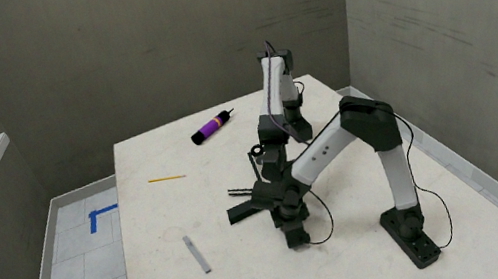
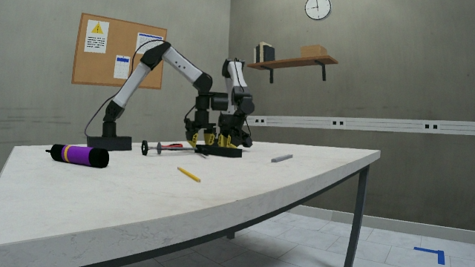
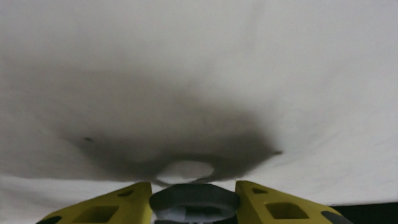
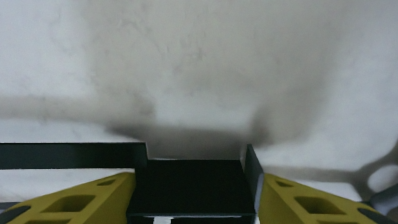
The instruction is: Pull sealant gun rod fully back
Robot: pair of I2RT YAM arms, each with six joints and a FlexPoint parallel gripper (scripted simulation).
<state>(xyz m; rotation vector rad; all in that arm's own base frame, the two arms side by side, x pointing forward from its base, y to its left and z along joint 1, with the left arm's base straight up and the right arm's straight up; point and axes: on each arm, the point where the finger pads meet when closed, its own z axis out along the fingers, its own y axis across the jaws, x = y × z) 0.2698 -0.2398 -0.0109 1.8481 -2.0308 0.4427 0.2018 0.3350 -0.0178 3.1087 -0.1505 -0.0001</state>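
My left hand is 2 cm past the thumb plate and 8 cm to the left of it. Also, from my left hand: grey bar (29 cm ahead, 2 cm to the right, 1 cm below); red-handled tool (17 cm behind, 19 cm to the right); grey rod (2 cm behind, 14 cm to the right).
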